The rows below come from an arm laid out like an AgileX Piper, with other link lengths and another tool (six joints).
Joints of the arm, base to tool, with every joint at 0 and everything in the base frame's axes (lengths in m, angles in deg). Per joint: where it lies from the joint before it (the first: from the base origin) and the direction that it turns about. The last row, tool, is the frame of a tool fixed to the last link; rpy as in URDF.
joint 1: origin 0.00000 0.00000 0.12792 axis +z
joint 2: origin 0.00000 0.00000 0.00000 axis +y
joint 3: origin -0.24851 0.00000 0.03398 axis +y
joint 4: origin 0.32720 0.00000 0.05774 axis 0.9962 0 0.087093
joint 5: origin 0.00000 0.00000 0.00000 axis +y
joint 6: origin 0.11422 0.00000 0.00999 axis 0.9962 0 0.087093
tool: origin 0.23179 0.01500 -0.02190 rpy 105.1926 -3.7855 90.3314
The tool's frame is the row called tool.
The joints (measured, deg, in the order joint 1, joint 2, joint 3, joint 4, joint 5, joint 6), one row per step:
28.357, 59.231, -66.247, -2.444, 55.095, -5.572
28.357, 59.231, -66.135, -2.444, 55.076, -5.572
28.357, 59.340, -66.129, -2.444, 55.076, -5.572
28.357, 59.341, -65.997, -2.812, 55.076, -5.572
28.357, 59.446, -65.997, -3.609, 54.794, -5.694
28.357, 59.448, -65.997, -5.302, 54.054, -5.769
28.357, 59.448, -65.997, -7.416, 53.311, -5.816
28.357, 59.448, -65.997, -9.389, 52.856, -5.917
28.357, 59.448, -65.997, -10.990, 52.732, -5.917
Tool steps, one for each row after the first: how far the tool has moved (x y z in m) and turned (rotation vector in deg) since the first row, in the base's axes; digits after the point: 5 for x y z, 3 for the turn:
-0.00022, -0.00011, -0.00098, -0.044, 0.082, 0.001
-0.00013, -0.00007, -0.00188, -0.099, 0.183, 0.001
0.00045, -0.00199, -0.00310, -0.479, 0.129, -0.075
0.00372, -0.00512, -0.00275, -1.165, -0.436, -0.139
0.01089, -0.01136, 0.00046, -2.335, -1.898, -0.381
0.01893, -0.01944, 0.00420, -3.854, -3.551, -0.701
0.02537, -0.02753, 0.00713, -5.425, -4.898, -0.961
0.02956, -0.03462, 0.00879, -6.757, -5.749, -1.244

